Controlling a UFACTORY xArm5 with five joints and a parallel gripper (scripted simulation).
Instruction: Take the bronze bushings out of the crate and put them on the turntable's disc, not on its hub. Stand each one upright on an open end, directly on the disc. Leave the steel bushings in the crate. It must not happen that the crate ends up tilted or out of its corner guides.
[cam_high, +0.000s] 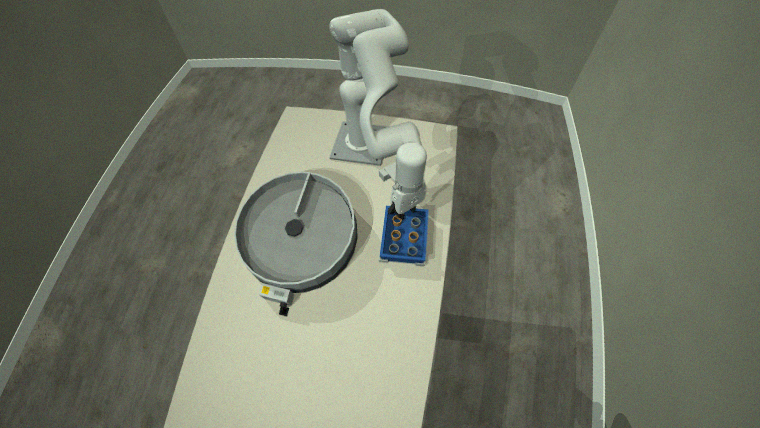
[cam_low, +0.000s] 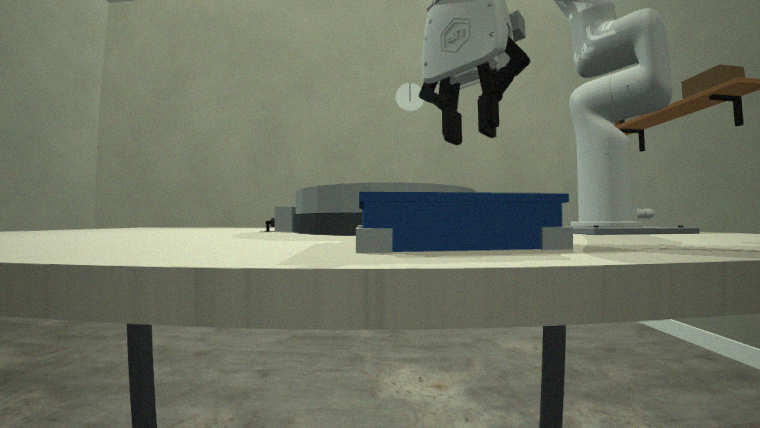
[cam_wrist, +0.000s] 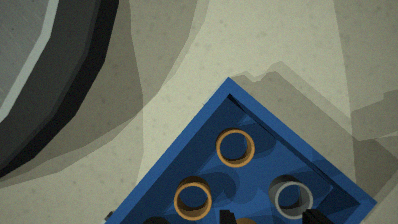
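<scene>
Right now the blue crate is 120 mm below my hand, 30 mm ahead of it and 10 mm to the left of it. From my hand the other things lie so: grey turntable disc: 360 mm to the right, 100 mm ahead, 90 mm below.
</scene>
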